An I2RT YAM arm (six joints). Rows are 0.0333 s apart.
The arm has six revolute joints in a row. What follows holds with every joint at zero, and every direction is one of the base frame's. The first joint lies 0.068 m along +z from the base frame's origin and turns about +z. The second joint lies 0.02 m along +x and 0.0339 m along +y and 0.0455 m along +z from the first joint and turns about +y. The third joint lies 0.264 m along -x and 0.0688 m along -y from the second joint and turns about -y. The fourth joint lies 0.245 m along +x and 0.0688 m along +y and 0.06 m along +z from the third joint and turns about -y. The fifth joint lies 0.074 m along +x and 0.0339 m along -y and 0.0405 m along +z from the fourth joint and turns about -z. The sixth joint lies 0.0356 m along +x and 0.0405 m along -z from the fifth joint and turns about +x. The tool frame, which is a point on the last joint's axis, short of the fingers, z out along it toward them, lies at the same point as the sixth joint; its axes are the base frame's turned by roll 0, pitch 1.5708 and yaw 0 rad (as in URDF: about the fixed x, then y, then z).
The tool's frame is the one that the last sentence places.
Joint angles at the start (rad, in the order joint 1, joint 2, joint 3, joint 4, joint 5, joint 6): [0.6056 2.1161 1.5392 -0.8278 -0.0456 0.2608]
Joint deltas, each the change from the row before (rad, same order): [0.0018 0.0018 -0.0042 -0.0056 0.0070 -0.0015]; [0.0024 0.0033 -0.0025 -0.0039 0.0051 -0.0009]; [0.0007 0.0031 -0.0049 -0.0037 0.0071 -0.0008]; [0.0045 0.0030 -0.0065 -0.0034 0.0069 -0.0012]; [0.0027 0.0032 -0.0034 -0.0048 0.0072 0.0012]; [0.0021 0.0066 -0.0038 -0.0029 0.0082 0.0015]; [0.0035 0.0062 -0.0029 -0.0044 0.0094 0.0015]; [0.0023 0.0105 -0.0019 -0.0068 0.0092 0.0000]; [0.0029 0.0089 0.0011 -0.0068 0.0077 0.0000]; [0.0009 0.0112 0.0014 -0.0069 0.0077 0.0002]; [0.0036 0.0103 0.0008 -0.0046 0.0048 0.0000]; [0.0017 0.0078 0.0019 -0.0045 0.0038 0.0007]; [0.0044 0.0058 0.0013 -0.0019 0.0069 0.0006]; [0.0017 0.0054 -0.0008 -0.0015 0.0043 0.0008]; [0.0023 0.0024 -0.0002 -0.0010 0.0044 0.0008]
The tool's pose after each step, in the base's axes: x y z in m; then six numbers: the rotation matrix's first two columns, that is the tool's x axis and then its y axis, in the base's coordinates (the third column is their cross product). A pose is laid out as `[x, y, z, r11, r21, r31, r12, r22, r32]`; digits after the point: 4 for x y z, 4 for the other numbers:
[0.3373, 0.2361, 0.1459, -0.9317, -0.3356, -0.1390, -0.3479, 0.9344, 0.0763]
[0.3362, 0.2363, 0.1439, -0.9315, -0.3392, -0.1310, -0.3499, 0.9342, 0.0689]
[0.3352, 0.2356, 0.1414, -0.9320, -0.3413, -0.1217, -0.3500, 0.9349, 0.0591]
[0.3329, 0.2360, 0.1386, -0.9311, -0.3473, -0.1111, -0.3542, 0.9339, 0.0491]
[0.3315, 0.2361, 0.1364, -0.9315, -0.3493, -0.1019, -0.3546, 0.9342, 0.0395]
[0.3304, 0.2360, 0.1329, -0.9321, -0.3504, -0.0911, -0.3542, 0.9347, 0.0284]
[0.3290, 0.2363, 0.1298, -0.9322, -0.3528, -0.0805, -0.3552, 0.9347, 0.0160]
[0.3279, 0.2362, 0.1252, -0.9324, -0.3557, -0.0644, -0.3566, 0.9343, 0.0022]
[0.3270, 0.2367, 0.1220, -0.9319, -0.3589, -0.0523, -0.3589, 0.9333, -0.0090]
[0.3266, 0.2365, 0.1181, -0.9322, -0.3600, -0.0381, -0.3594, 0.9329, -0.0208]
[0.3256, 0.2374, 0.1143, -0.9312, -0.3636, -0.0257, -0.3629, 0.9314, -0.0290]
[0.3252, 0.2378, 0.1117, -0.9310, -0.3647, -0.0167, -0.3640, 0.9307, -0.0354]
[0.3244, 0.2391, 0.1098, -0.9296, -0.3683, -0.0123, -0.3675, 0.9290, -0.0437]
[0.3238, 0.2393, 0.1076, -0.9293, -0.3693, -0.0060, -0.3685, 0.9283, -0.0498]
[0.3232, 0.2398, 0.1066, -0.9287, -0.3707, -0.0038, -0.3700, 0.9274, -0.0550]

